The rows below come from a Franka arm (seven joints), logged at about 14 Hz.
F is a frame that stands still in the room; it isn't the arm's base.
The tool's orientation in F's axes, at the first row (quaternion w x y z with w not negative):
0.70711, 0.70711, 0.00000, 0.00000
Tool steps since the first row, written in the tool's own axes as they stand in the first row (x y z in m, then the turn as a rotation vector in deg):
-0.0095, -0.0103, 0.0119, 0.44, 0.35, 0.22
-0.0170, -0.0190, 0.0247, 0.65, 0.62, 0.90
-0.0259, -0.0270, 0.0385, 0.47, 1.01, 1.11
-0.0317, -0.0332, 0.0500, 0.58, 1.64, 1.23
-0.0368, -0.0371, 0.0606, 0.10, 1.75, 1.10
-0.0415, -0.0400, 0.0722, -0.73, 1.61, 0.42
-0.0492, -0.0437, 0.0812, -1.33, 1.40, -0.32
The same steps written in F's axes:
-0.0095, -0.0119, -0.0103, 0.44, -0.22, 0.35
-0.0170, -0.0247, -0.0190, 0.65, -0.90, 0.62
-0.0259, -0.0385, -0.0270, 0.47, -1.11, 1.01
-0.0317, -0.0500, -0.0332, 0.58, -1.23, 1.64
-0.0368, -0.0606, -0.0371, 0.10, -1.10, 1.75
-0.0415, -0.0722, -0.0400, -0.73, -0.42, 1.61
-0.0492, -0.0812, -0.0437, -1.33, 0.32, 1.40

